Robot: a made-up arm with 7 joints. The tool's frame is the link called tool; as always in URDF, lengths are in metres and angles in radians.
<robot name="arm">
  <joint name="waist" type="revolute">
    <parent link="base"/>
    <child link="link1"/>
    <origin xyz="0 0 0.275" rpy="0 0 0"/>
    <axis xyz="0 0 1"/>
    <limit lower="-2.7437" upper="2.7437"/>
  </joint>
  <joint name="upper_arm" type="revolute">
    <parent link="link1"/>
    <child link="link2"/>
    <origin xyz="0 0 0" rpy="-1.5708 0 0"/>
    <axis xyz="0 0 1"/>
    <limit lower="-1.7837" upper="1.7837"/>
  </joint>
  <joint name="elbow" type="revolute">
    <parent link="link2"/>
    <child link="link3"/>
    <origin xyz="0 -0.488 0" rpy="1.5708 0 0"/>
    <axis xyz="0 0 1"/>
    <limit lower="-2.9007" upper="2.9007"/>
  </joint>
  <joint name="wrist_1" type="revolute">
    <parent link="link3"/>
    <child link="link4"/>
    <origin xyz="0.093 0 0" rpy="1.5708 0 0"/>
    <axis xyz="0 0 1"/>
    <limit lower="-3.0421" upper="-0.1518"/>
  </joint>
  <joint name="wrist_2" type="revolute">
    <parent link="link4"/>
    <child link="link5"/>
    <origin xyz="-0.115 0.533 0" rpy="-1.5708 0 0"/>
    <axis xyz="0 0 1"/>
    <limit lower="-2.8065" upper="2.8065"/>
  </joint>
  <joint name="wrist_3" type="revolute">
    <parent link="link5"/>
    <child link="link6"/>
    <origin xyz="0 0 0" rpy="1.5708 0 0"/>
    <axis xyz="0 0 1"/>
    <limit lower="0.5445" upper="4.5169"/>
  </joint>
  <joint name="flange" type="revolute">
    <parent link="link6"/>
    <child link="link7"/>
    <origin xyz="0.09 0 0" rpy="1.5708 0 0"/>
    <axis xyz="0 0 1"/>
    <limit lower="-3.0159" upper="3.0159"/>
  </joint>
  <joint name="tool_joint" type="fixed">
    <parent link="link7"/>
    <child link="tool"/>
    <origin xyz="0 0 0" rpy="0 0 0"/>
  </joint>
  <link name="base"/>
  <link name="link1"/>
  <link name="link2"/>
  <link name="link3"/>
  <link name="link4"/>
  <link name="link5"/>
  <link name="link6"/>
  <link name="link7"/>
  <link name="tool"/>
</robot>
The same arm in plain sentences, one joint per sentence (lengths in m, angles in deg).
The arm has seven revolute joints in a row. What follows holds with every joint at zero, and every direction is one of the base frame's.
Joint 1 is mounted 0.275 m along +z from the base frame's origin and rotates about +z, from -157.2 to 157.2 deg.
Joint 2 is mounted at the same point as joint 1 and rotates about +y, from -102.2 to 102.2 deg.
Joint 3 is mounted 0.488 m along +z from joint 2 and rotates about +z, from -166.2 to 166.2 deg.
Joint 4 is mounted 0.093 m along +x from joint 3 and rotates about -y, from -174.3 to -8.7 deg.
Joint 5 is mounted 0.115 m along -x and 0.533 m along +z from joint 4 and rotates about +z, from -160.8 to 160.8 deg.
Joint 6 is mounted at the same point as joint 5 and rotates about -y, from 31.2 to 258.8 deg.
Joint 7 is mounted 0.09 m along +x from joint 6 and rotates about -z, from -172.8 to 172.8 deg.
The tool frame, which is the frame that the pose is given for, is mounted at the same point as joint 7; its axes are the base frame's turned by roll -180, pitch 0 and yaw 0 deg (as in URDF: about the fixed x, then y, then z).

